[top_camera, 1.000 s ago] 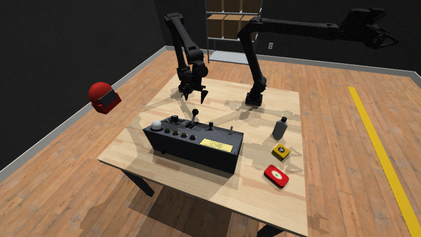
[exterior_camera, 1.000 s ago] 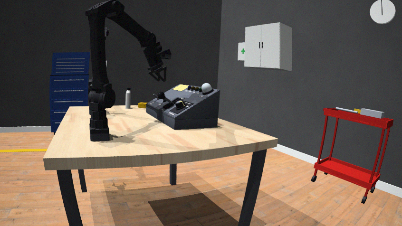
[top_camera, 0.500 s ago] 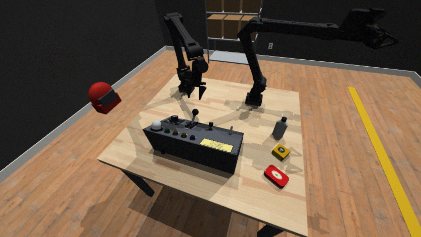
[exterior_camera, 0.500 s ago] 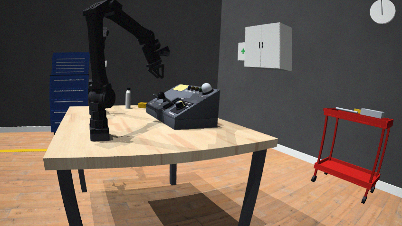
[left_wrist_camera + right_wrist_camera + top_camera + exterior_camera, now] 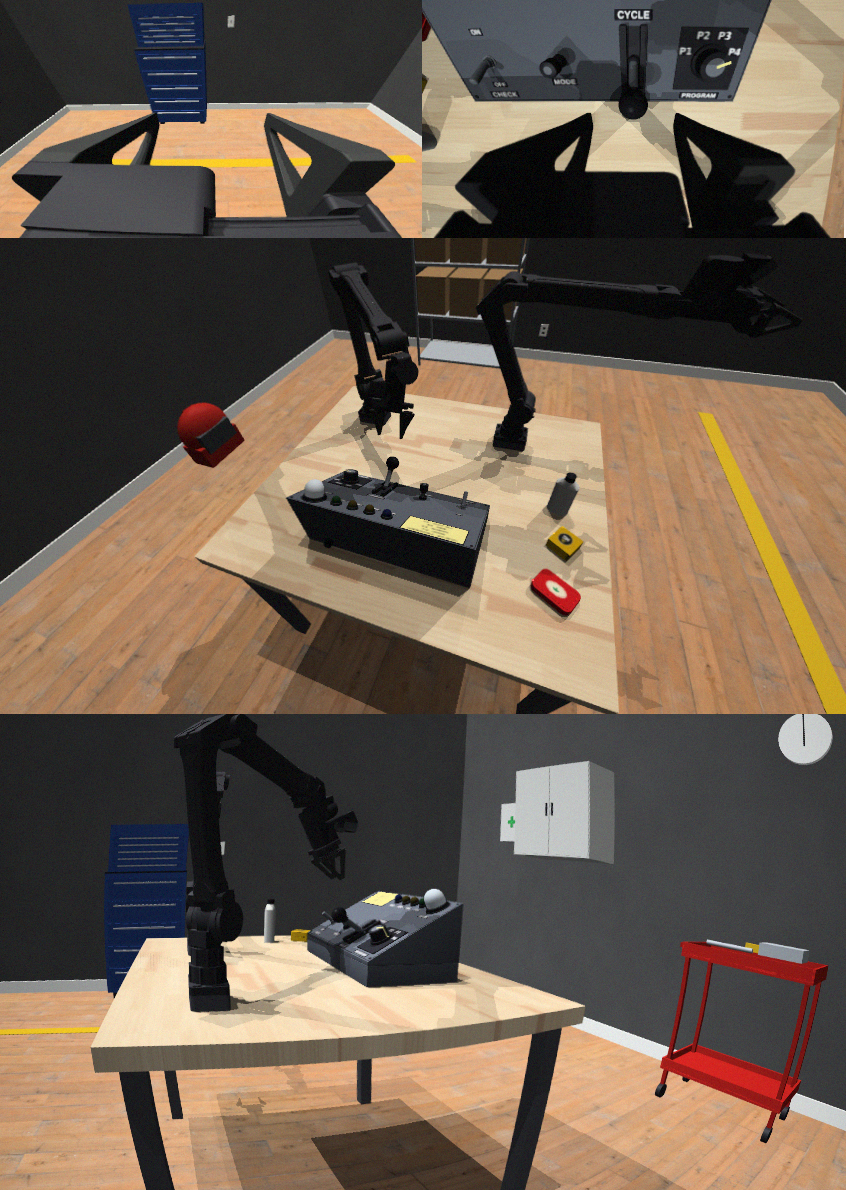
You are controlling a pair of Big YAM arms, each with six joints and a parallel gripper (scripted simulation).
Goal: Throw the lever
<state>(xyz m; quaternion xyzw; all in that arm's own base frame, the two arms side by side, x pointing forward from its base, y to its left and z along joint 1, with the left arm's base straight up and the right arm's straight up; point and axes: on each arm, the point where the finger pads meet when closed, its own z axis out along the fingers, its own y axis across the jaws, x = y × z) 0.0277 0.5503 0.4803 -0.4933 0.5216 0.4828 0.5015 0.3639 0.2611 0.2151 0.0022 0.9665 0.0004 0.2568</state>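
Right now my right hand is 60 mm short of the black ball-topped lever and 130 mm above it. The rest, counted from my right hand: program dial (80 mm ahead, 130 mm to the right, 140 mm below); then mode knob (80 mm ahead, 120 mm to the left, 140 mm below); then check toggle (70 mm ahead, 240 mm to the left, 130 mm below).
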